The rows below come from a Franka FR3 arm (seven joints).
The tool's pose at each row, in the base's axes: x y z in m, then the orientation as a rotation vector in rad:
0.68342, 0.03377, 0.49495, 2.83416, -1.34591, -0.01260
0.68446, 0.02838, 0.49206, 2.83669, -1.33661, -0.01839
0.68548, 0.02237, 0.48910, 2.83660, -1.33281, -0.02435
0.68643, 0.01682, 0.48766, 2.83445, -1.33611, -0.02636
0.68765, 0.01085, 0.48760, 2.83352, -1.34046, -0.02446
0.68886, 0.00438, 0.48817, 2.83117, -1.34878, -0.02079
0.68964, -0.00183, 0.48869, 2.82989, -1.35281, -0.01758
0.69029, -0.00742, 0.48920, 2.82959, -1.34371, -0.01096
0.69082, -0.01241, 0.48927, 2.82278, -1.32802, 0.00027
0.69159, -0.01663, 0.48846, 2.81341, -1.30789, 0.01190
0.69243, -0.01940, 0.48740, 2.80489, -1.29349, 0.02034
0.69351, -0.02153, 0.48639, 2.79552, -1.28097, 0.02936
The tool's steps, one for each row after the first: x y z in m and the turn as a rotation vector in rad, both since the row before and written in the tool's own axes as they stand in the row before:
0.00485, 0.00258, 0.00288, -0.00310, -0.00261, -0.00605
0.00531, 0.00301, 0.00295, -0.00313, -0.00273, -0.00217
0.00489, 0.00279, 0.00142, -0.00101, -0.00096, 0.00249
0.00538, 0.00286, 0.00004, 0.00144, 0.00065, 0.00276
0.00576, 0.00318, -0.00059, 0.00232, 0.00148, 0.00543
0.00531, 0.00331, -0.00054, 0.00140, 0.00159, 0.00267
0.00475, 0.00301, -0.00052, -0.00201, 0.00564, -0.00513
0.00420, 0.00274, -0.00005, -0.00857, 0.01204, -0.00714
0.00373, 0.00208, 0.00089, -0.01214, 0.01411, -0.00909
0.00263, 0.00111, 0.00116, -0.01007, 0.01087, -0.00607
0.00229, 0.00052, 0.00111, -0.00985, 0.01120, -0.00477

